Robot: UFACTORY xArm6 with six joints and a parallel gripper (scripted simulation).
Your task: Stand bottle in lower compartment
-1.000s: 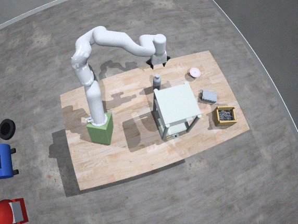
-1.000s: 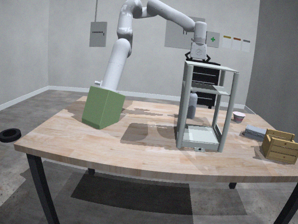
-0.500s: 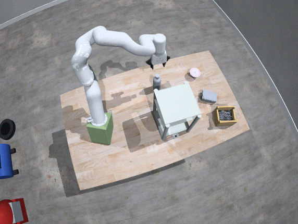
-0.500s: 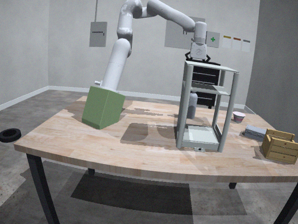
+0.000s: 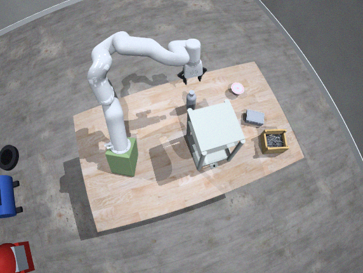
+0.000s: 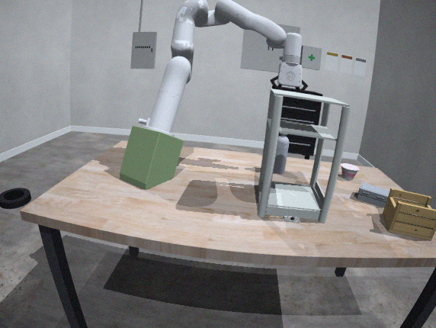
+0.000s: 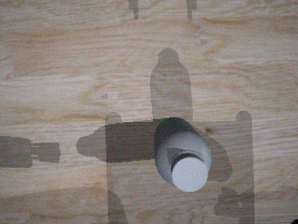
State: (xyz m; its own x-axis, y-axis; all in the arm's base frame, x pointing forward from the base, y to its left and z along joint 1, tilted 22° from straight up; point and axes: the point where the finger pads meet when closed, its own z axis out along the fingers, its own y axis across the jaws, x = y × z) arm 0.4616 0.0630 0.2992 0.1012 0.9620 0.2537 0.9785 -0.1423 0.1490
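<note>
The grey bottle lies 210 mm below my hand. Also, from my hand: grey box (380 mm ahead, 240 mm to the right, 310 mm below); then pale green shelving unit (310 mm to the right, 150 mm below).
</note>
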